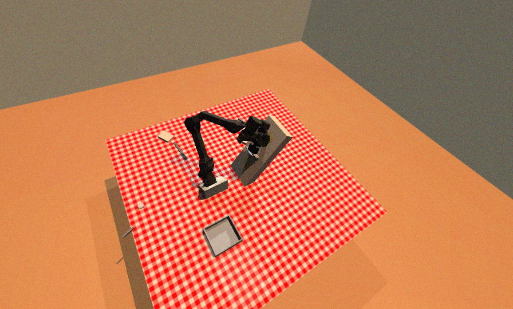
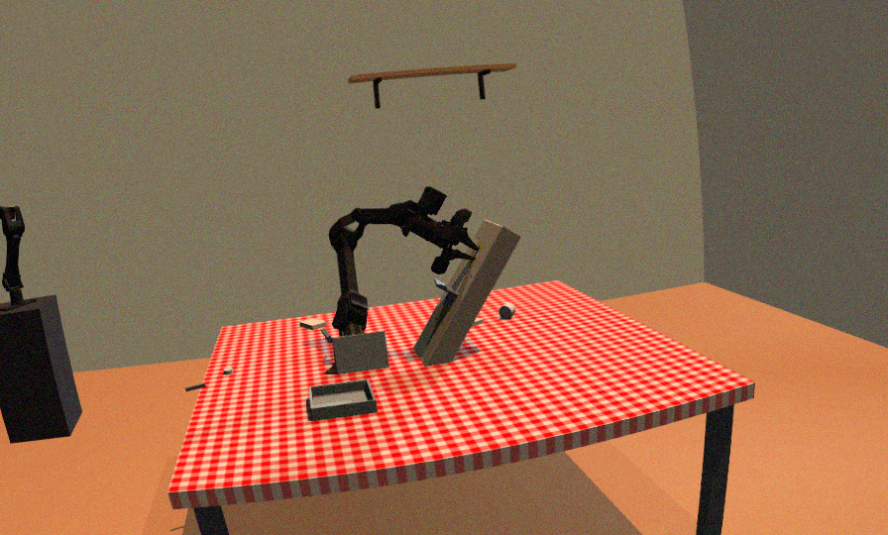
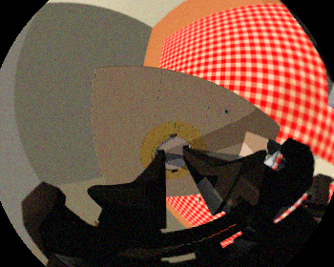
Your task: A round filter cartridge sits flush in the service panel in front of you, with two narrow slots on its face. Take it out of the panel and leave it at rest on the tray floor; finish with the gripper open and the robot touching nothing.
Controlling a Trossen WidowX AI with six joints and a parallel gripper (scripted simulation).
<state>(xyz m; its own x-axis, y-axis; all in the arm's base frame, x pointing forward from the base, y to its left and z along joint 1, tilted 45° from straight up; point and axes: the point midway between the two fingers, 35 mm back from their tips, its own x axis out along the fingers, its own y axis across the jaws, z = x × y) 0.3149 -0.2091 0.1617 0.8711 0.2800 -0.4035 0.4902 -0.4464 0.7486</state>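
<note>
Now: gripper tip 10 mm short of the round filter cartridge and 10 mm above it. The rest, counted from my gripper tip: grey tray 460 mm behind, 240 mm to the right, 250 mm below; service panel 40 mm behind, 80 mm below.
</note>
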